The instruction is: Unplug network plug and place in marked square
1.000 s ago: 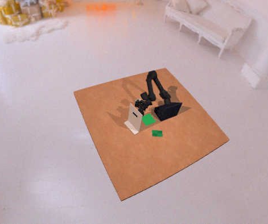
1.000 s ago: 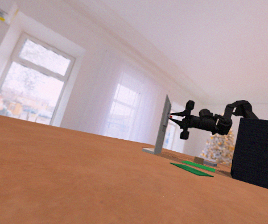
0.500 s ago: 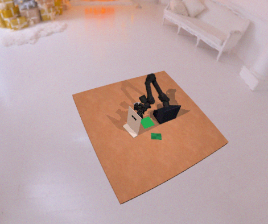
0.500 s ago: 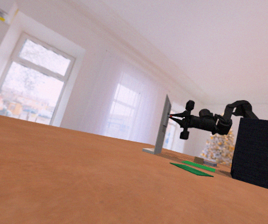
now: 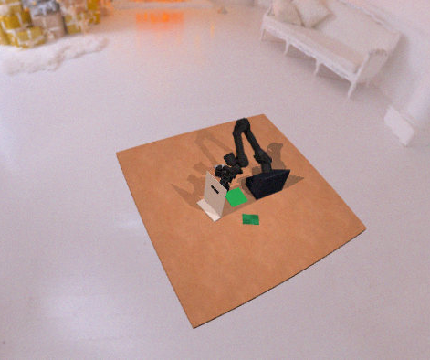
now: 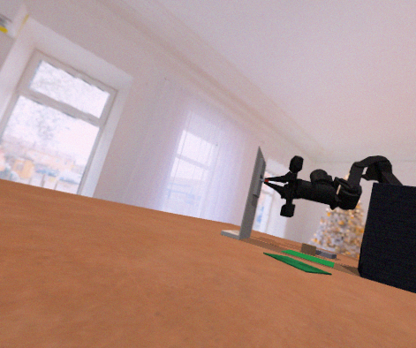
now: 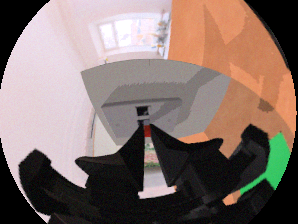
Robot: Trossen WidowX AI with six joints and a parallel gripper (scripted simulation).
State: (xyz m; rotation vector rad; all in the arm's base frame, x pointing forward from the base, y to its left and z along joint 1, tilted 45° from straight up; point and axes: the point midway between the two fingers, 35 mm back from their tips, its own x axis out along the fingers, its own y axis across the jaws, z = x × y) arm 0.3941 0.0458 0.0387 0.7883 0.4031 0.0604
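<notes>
The green marked square lies 190 mm below my gripper tip and 160 mm behind it. From my gripper tip the other things lie so: network plug: right at my gripper tip; tan block: 170 mm below, 150 mm behind, 120 mm to the right; upright panel: 70 mm below, 30 mm ahead.
</notes>
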